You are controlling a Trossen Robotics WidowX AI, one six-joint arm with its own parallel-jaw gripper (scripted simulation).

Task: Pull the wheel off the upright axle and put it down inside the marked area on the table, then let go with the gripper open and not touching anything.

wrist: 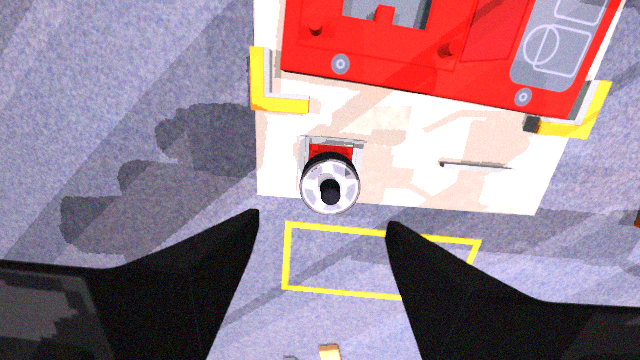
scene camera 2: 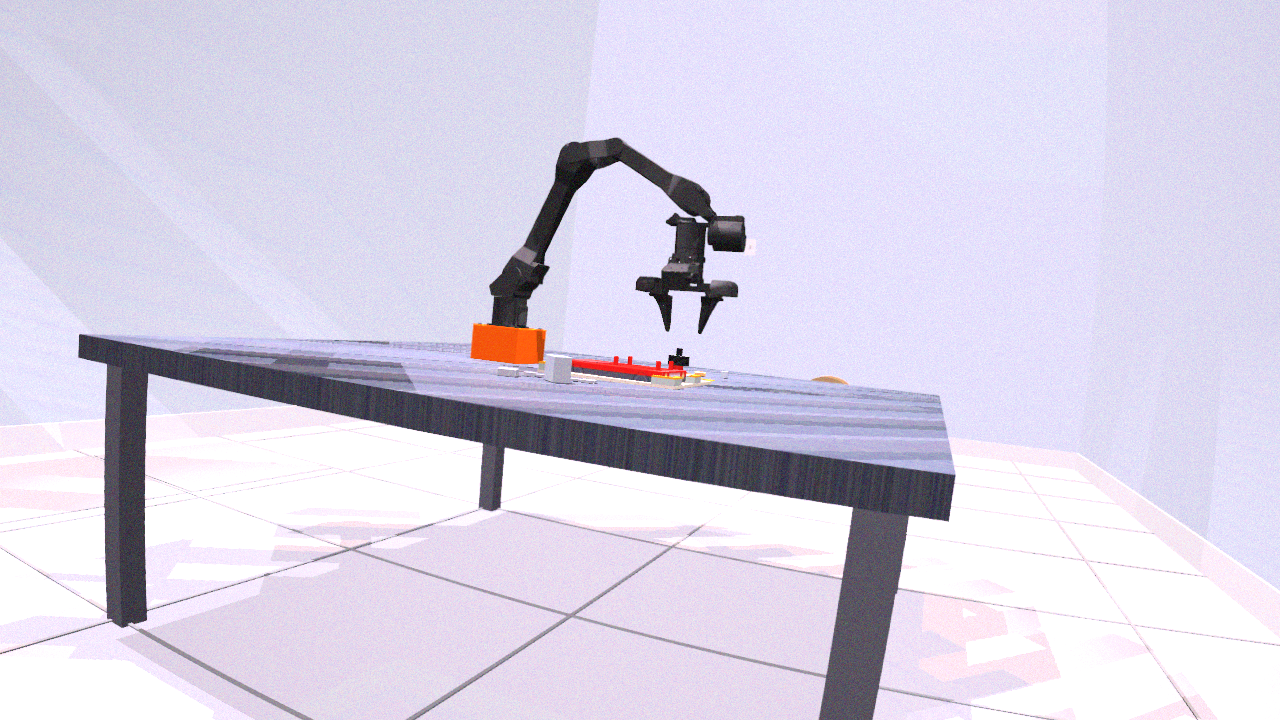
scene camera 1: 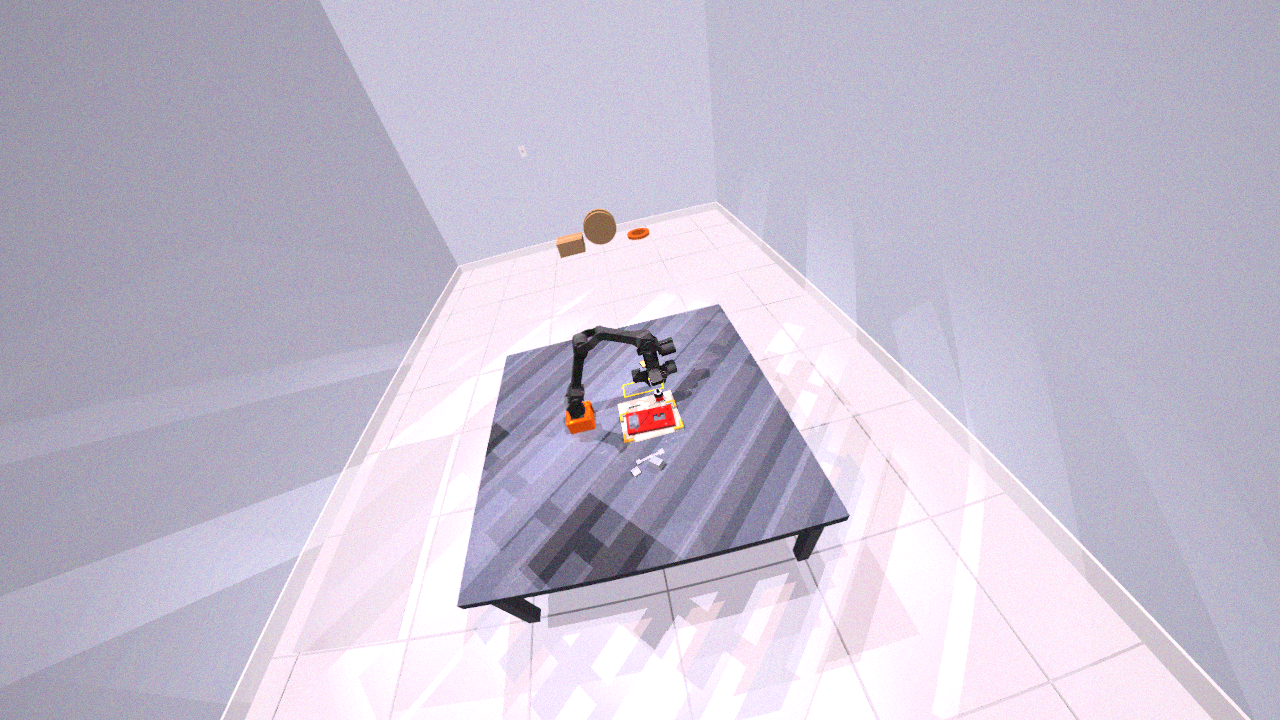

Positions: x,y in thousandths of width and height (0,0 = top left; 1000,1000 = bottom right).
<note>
My gripper (scene camera 2: 534,462) is open and holds nothing. Further things: a red plate (scene camera 2: 480,513).
My gripper shows as well in the wrist view (wrist: 505,621) and in scene camera 1 (scene camera 1: 514,534).
</note>
